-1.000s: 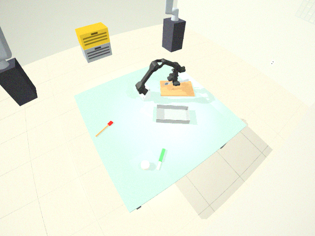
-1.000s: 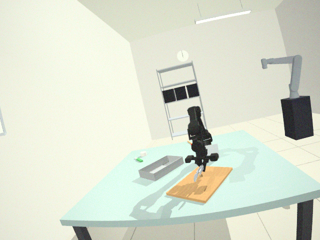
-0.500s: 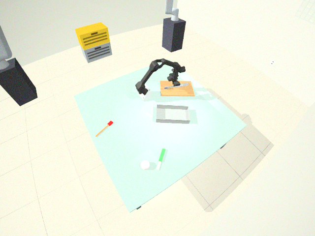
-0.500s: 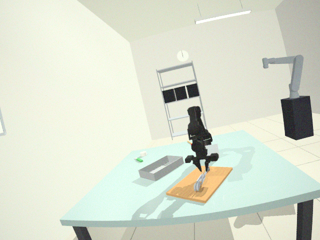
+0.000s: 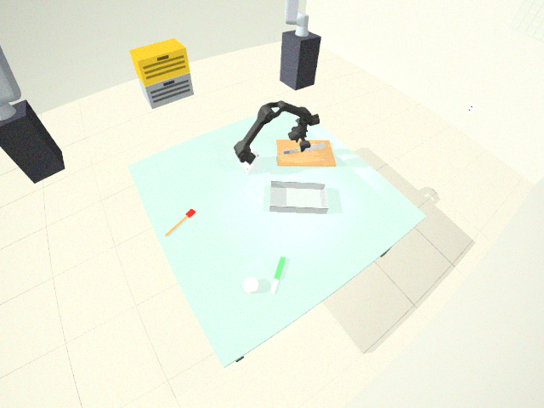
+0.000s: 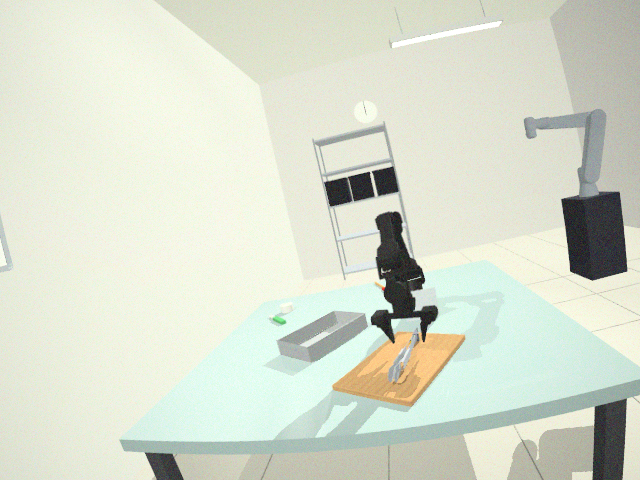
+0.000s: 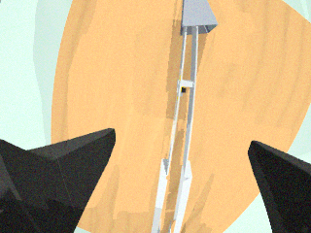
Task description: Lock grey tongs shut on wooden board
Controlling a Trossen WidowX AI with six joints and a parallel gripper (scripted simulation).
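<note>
Now: gripper tip 3 cm to the left of the yellow lock piece, 2 cm above it and 1 cm past it. The rest, counted from my gripper tip: grey roasting tin (29 cm ahead, 25 cm to the right, 2 cm below); red-headed spatula (81 cm to the right, 5 cm ahead, 4 cm below); wooden board (4 cm to the left, 4 cm below, 3 cm ahead).
</note>
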